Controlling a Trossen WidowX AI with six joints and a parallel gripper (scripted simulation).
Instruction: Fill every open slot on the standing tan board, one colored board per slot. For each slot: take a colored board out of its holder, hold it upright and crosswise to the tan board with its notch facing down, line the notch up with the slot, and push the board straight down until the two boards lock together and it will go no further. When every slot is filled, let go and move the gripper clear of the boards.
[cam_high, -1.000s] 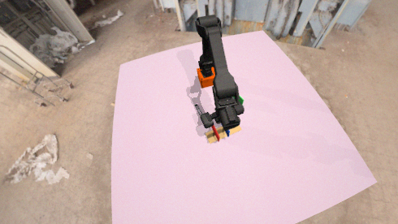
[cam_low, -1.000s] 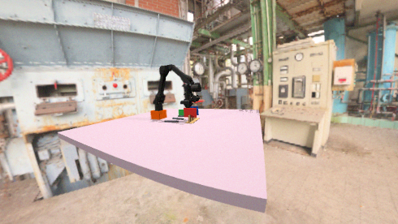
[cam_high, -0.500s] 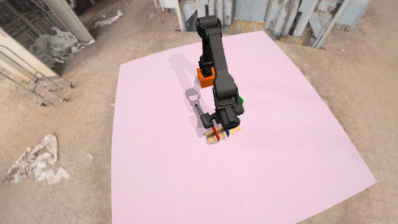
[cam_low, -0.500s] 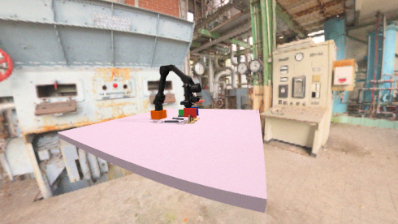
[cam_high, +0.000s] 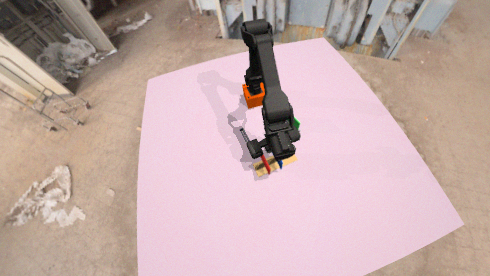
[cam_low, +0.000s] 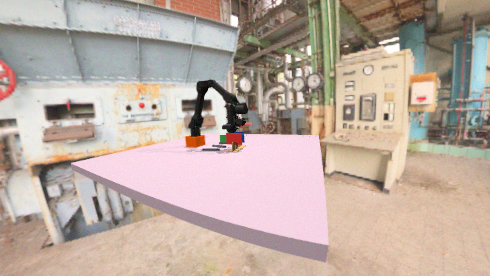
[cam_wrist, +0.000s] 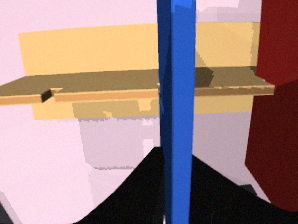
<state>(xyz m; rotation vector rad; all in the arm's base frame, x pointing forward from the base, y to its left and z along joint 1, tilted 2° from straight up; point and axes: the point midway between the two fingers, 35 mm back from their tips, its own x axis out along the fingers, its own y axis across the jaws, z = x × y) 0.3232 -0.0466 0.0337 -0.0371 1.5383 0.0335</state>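
Now: the blue board 30 mm ahead of my gripper tip. The rest, counted from my gripper tip: tan board 30 mm ahead, 30 mm below; red board 30 mm ahead, 50 mm to the right; green board 120 mm behind, 140 mm to the left, 40 mm below.
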